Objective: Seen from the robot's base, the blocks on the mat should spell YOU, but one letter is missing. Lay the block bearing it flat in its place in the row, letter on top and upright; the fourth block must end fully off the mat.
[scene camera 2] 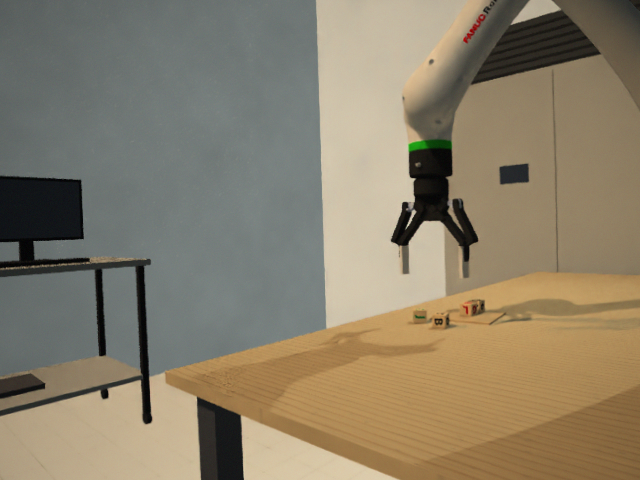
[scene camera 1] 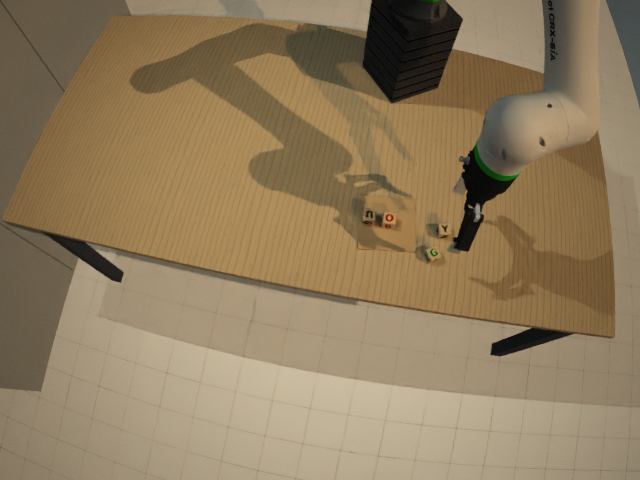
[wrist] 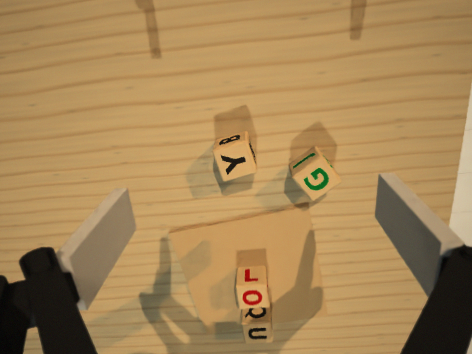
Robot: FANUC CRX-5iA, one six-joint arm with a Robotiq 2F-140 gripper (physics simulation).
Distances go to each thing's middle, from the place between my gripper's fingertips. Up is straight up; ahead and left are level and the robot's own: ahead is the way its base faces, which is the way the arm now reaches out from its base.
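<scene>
The red O block [wrist: 251, 286], which I can see, is 140 mm to the right of my hand and 90 mm below it.
</scene>
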